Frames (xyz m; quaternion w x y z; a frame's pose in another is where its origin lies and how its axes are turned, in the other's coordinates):
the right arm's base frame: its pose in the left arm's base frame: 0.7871 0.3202 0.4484 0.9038 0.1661 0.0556 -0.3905
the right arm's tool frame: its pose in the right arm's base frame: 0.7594 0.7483 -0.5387 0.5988 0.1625 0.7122 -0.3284
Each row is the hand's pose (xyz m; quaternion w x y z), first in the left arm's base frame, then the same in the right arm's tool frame.
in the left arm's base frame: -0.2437 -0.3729 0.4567 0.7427 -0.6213 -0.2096 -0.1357
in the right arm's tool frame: -0.2396 -2.2605 0.4853 0.1401 0.4122 0.8993 0.0430
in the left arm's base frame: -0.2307 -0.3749 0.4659 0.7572 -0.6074 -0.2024 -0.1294
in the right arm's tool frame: -0.2518 -2.2502 0.4839 0.1259 0.4219 0.8974 0.0291
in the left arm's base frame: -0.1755 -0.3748 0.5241 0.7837 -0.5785 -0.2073 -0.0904
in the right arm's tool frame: -0.3172 -2.2091 0.4622 0.1218 0.4493 0.8849 -0.0174
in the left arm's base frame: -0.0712 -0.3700 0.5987 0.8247 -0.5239 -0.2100 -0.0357
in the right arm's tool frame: -0.4075 -2.1233 0.4314 0.1048 0.4866 0.8625 -0.0914
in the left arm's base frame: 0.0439 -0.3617 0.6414 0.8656 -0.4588 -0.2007 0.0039
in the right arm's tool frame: -0.4708 -2.0198 0.4107 0.0681 0.5151 0.8391 -0.1612
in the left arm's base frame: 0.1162 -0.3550 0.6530 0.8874 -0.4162 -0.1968 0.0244
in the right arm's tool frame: -0.4965 -1.9514 0.4025 0.0451 0.5267 0.8240 -0.2039
